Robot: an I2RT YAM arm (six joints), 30 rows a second.
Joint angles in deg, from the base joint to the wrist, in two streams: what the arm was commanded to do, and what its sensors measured. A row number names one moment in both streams.
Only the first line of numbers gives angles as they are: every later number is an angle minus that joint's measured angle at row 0.
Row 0, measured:
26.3 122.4 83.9 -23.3 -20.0 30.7
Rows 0 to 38, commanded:
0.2 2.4 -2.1 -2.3 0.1 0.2
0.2 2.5 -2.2 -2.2 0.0 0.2
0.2 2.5 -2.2 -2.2 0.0 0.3
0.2 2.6 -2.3 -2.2 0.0 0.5
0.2 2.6 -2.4 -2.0 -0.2 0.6
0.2 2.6 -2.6 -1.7 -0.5 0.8
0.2 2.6 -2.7 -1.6 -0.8 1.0
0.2 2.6 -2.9 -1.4 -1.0 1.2
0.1 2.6 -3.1 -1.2 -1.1 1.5
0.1 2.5 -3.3 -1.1 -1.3 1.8
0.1 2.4 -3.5 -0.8 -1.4 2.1
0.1 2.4 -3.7 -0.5 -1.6 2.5
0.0 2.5 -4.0 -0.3 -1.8 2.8
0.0 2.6 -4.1 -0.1 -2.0 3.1
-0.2 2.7 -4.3 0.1 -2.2 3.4
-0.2 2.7 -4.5 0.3 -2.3 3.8
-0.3 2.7 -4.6 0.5 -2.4 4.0
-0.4 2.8 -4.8 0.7 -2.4 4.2
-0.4 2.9 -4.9 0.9 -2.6 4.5
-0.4 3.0 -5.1 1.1 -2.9 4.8
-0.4 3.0 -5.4 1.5 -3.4 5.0
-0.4 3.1 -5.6 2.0 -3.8 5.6
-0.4 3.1 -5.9 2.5 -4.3 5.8
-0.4 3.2 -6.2 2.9 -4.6 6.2
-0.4 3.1 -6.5 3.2 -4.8 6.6
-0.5 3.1 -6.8 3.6 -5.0 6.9
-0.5 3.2 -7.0 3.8 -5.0 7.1
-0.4 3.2 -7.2 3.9 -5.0 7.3
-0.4 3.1 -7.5 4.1 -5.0 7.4
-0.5 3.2 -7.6 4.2 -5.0 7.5
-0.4 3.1 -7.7 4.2 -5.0 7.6
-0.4 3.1 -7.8 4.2 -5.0 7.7
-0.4 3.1 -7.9 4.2 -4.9 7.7
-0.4 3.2 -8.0 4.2 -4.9 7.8
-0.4 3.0 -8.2 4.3 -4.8 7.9
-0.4 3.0 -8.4 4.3 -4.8 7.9
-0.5 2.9 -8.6 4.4 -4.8 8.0
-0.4 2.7 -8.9 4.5 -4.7 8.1
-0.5 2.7 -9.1 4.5 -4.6 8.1
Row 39, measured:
-1.6 -0.4 -5.6 11.2 -5.6 7.6
